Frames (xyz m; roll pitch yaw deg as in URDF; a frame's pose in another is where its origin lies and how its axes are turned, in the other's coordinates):
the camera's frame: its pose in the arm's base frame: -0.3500 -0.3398 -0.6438 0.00 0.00 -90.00
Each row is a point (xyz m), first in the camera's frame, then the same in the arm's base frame.
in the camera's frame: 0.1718 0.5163 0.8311
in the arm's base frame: 0.1663 -0.5116 0.1873
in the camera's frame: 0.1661 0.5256 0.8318
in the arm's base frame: 0.1756 -0.5059 0.1880
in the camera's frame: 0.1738 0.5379 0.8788
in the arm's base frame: 0.1879 -0.5136 0.2350
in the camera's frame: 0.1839 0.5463 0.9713
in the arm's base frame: 0.1963 -0.5237 0.3275
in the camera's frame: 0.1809 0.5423 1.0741
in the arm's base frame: 0.1923 -0.5207 0.4303
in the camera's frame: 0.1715 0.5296 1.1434
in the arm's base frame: 0.1796 -0.5113 0.4996
